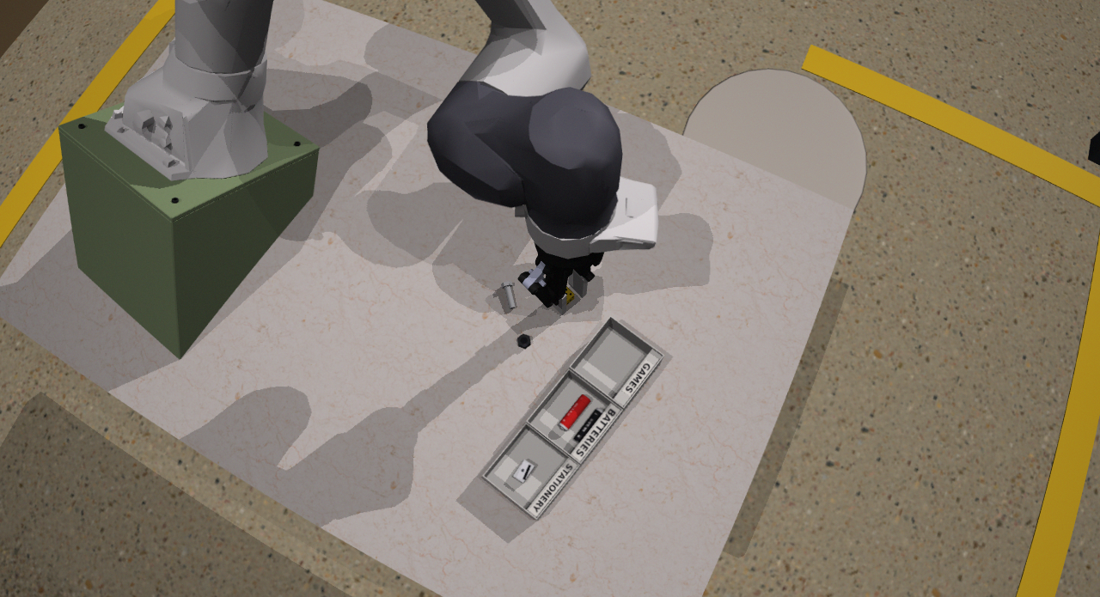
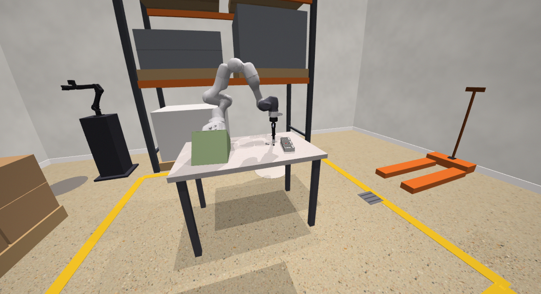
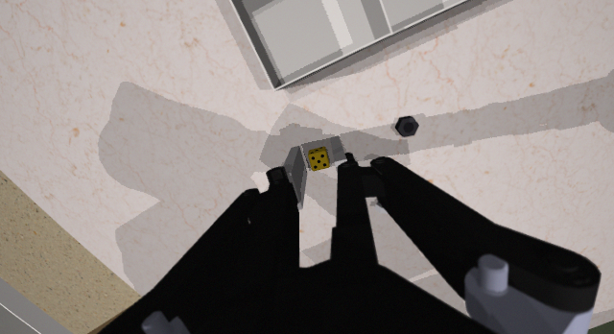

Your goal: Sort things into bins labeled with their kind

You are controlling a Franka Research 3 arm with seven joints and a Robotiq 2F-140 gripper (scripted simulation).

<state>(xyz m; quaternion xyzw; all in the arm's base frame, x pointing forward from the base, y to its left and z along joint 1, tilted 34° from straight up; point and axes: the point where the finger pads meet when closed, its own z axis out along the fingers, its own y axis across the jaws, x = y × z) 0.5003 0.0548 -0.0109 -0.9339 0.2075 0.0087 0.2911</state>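
The yellow die lies 3 cm below my hand. From my hand the other things lie so: black nut 3 cm behind, 8 cm to the right, 3 cm below; silver bolt 8 cm behind, 2 cm to the right, 3 cm below; red battery 7 cm ahead, 14 cm to the right, 2 cm below.
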